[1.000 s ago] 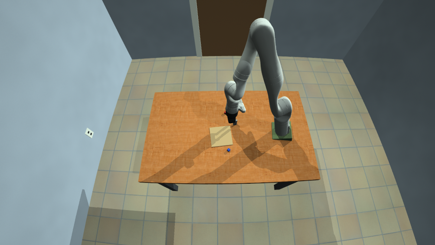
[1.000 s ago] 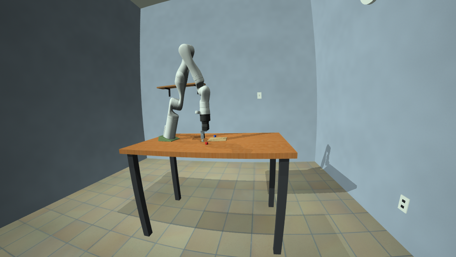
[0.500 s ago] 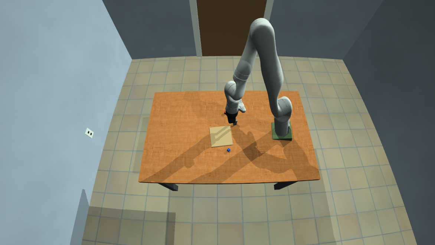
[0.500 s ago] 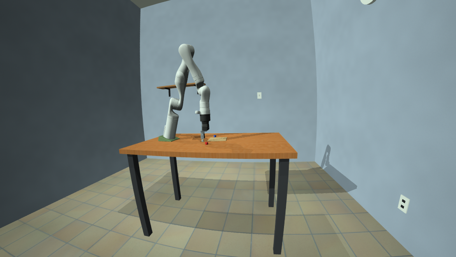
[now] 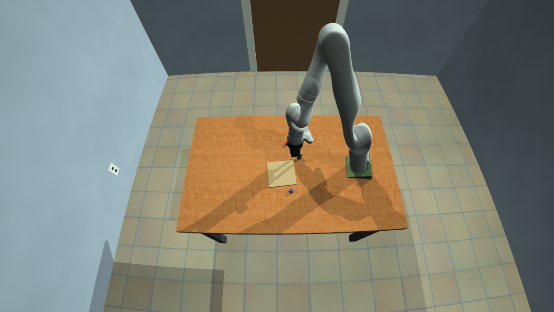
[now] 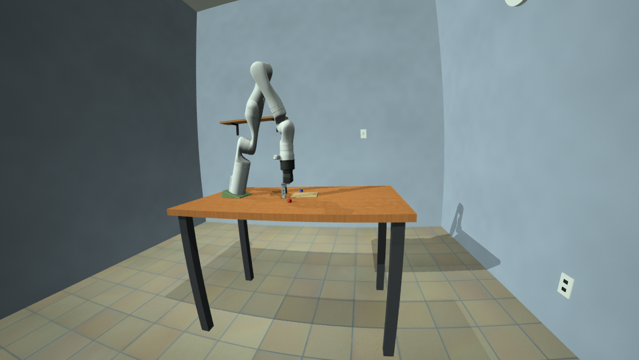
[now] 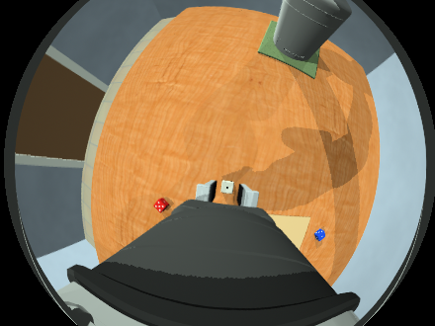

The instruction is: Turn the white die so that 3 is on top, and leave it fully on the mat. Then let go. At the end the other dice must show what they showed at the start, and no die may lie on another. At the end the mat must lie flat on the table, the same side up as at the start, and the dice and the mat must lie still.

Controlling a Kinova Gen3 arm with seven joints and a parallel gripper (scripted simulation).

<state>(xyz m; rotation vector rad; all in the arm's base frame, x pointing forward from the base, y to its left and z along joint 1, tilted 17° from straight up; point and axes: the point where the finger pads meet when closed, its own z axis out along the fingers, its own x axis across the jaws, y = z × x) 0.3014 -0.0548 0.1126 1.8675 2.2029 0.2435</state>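
Now: hand 30 mm above the white die. The rest, counted from my hand: blue die (190 mm to the left, 40 mm ahead, 30 mm below); then red die (90 mm to the right, 60 mm ahead, 30 mm below); then tan mat (90 mm to the left, 90 mm ahead, 40 mm below).
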